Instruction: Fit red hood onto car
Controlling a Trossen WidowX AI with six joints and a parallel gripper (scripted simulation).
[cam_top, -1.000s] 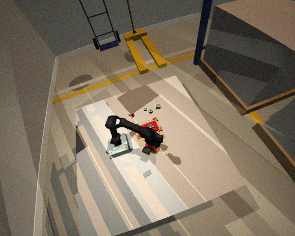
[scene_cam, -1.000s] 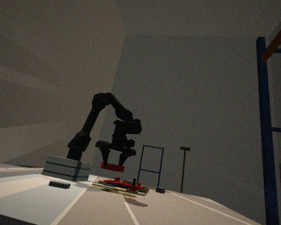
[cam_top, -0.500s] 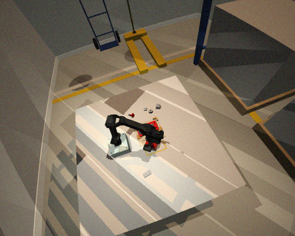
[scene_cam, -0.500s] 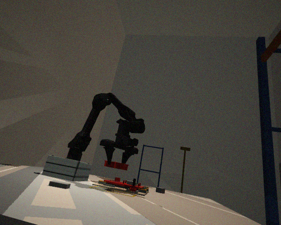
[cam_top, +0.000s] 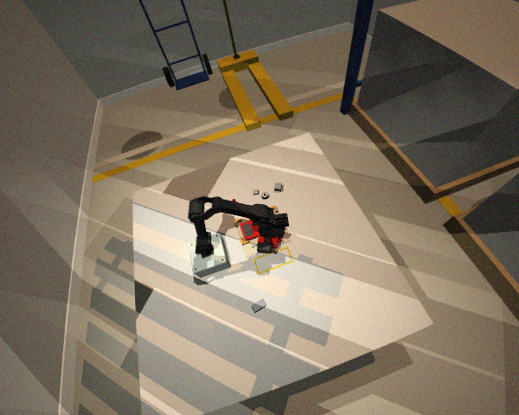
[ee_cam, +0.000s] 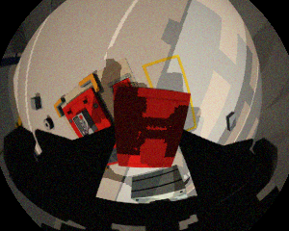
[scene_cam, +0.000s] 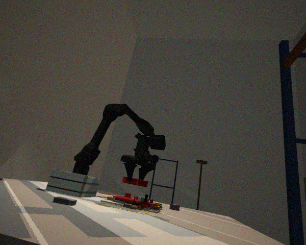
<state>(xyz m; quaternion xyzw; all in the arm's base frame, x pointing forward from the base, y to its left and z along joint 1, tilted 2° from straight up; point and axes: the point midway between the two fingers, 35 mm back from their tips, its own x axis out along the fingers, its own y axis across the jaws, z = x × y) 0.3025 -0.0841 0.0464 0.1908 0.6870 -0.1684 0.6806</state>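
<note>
My gripper tip is 12 cm to the right of the jig plate and 9 cm above it. The rest, counted from my gripper tip: red hood: 1 cm above.
</note>
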